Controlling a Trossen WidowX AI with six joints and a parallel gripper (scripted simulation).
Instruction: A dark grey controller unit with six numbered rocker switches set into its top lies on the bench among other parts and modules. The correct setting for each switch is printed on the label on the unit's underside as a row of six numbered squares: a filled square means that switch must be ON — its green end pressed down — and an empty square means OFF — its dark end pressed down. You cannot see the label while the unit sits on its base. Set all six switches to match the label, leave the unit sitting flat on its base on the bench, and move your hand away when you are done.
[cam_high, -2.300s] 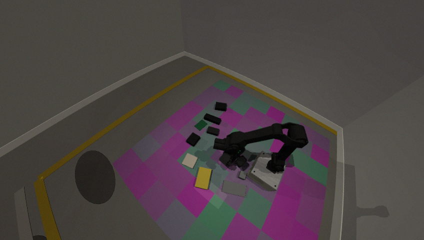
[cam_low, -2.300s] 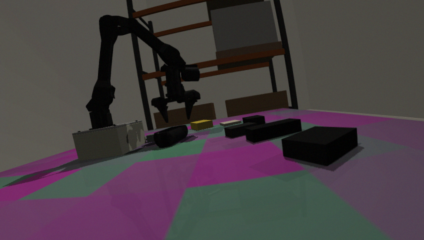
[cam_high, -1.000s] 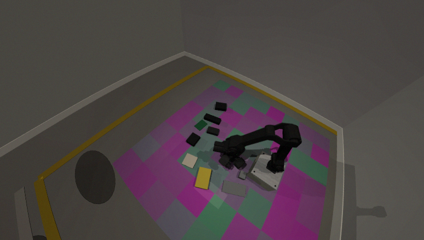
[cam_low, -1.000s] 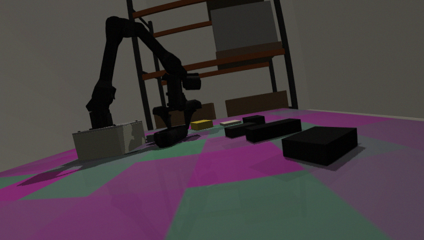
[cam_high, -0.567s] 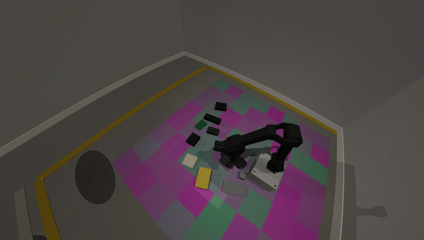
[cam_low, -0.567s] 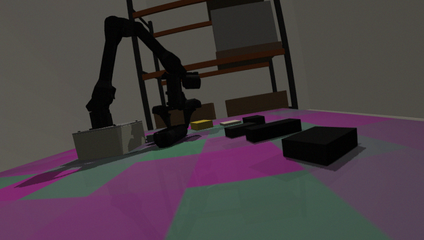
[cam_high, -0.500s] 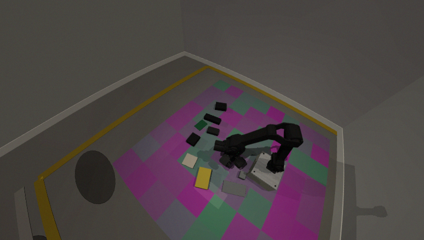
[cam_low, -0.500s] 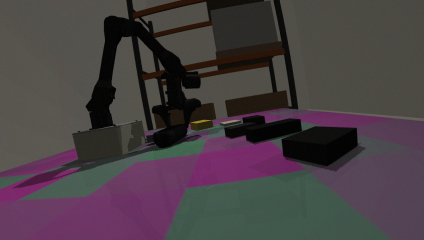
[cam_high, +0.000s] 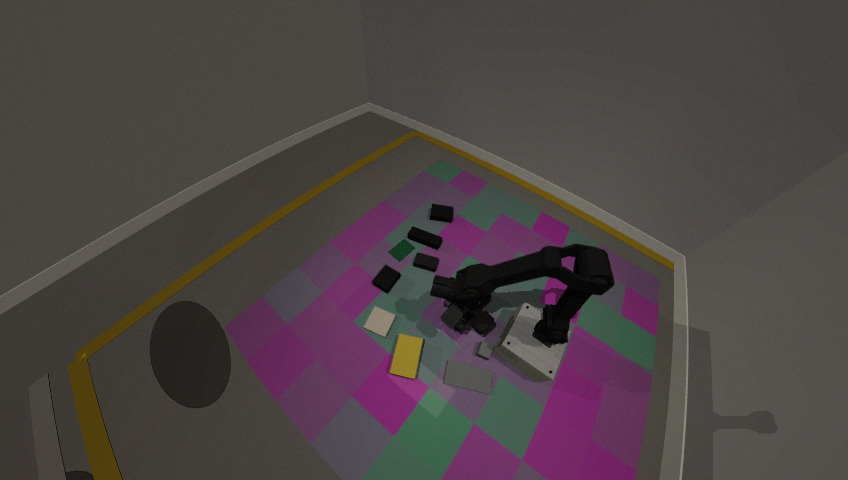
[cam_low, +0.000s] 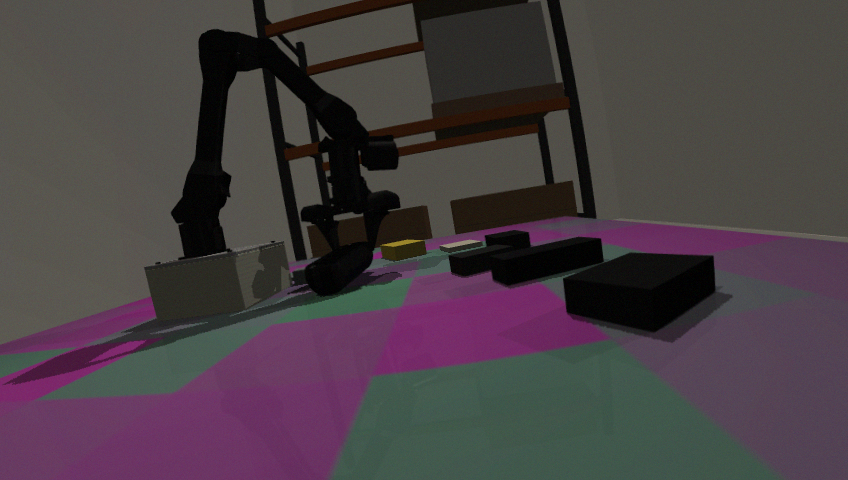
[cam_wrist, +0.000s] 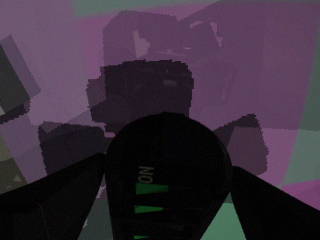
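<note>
Right now my gripper tip is 130 mm past the small grey piece, 50 mm to the right of it and 30 mm above it. The rest, counted from my gripper tip: yellow block (220 mm to the left, 50 mm ahead, 30 mm below); then grey plate (150 mm to the left, 130 mm behind, 40 mm below); then cream plate (200 mm ahead, 190 mm to the left, 40 mm below).
</note>
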